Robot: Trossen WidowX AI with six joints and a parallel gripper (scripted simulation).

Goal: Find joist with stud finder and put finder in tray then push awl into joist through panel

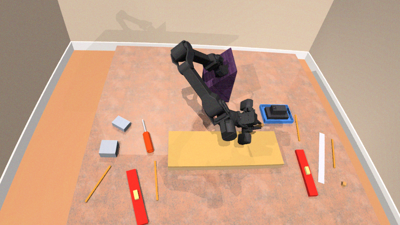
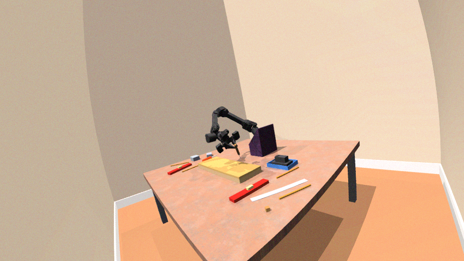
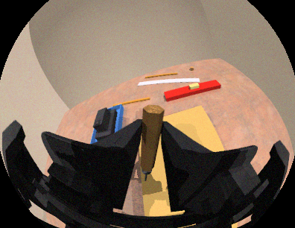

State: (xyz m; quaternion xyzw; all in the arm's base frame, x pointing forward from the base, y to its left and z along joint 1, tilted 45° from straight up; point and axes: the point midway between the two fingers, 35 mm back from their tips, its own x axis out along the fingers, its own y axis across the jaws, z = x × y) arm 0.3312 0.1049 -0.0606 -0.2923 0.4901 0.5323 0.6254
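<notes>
My gripper tip is now 50 mm above the awl, 20 mm to the left of it and 20 mm past it. The rest, counted from my gripper tip: white strip: 370 mm to the left, 170 mm below, 40 mm ahead; blue tray: 210 mm behind, 170 mm to the left, 160 mm below; stud finder: 210 mm behind, 160 mm to the left, 120 mm below.
</notes>
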